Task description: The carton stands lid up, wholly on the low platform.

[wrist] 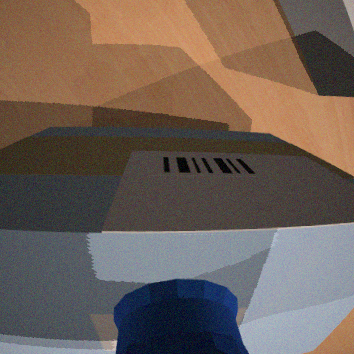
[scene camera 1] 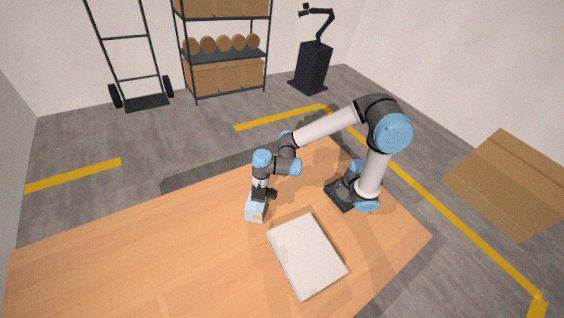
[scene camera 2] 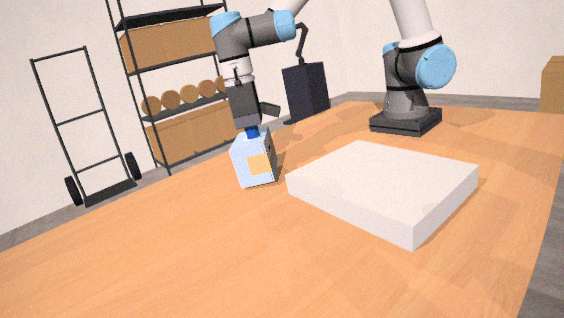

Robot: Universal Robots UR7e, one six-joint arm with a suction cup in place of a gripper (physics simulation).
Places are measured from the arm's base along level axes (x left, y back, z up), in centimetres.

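Where they show: hand at its tool point: (wrist: 172,284) (scene camera 2: 254,140); arm's base at its link origin: (scene camera 1: 346,190) (scene camera 2: 405,112).
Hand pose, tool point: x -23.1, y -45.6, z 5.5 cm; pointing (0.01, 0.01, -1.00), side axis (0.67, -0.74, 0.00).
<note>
Things, the pixels of their centre, and the offset from my tool point. Level surfaces: height alone.
- light blue carton at the middle of its body: (wrist: 163,230) (scene camera 2: 255,155) (scene camera 1: 257,203) dx -0.6, dy -0.3, dz -3.9 cm
- white low platform at the middle of its body: (scene camera 2: 378,181) (scene camera 1: 305,252) dx +31.5, dy +2.7, dz -7.7 cm
- wooden table at its surface level: dz -10.1 cm
The light blue carton (scene camera 1: 255,210) (scene camera 2: 246,162) (wrist: 310,265) is left of the low platform and apart from it. It leans slightly, at or just above the table; I cannot tell whether its base touches. An orange patch shows on its end in scene camera 2. A side with a barcode and a brown strip shows in the wrist view. I cannot tell which face is the lid. My gripper's blue suction cup (scene camera 2: 252,132) (wrist: 177,305) is pressed on the carton's upper face and holds it. The white low platform (scene camera 1: 307,255) (scene camera 2: 385,175) lies flat with nothing on it.
The wooden table (scene camera 1: 125,250) (scene camera 2: 175,250) bears all this. The arm's dark base (scene camera 1: 342,195) (scene camera 2: 406,122) stands behind the platform. A hand truck (scene camera 1: 145,102) (scene camera 2: 110,192), a shelf rack, a dark pedestal (scene camera 1: 312,67) (scene camera 2: 306,90) and a large cardboard box (scene camera 1: 505,185) stand beyond the table.
</note>
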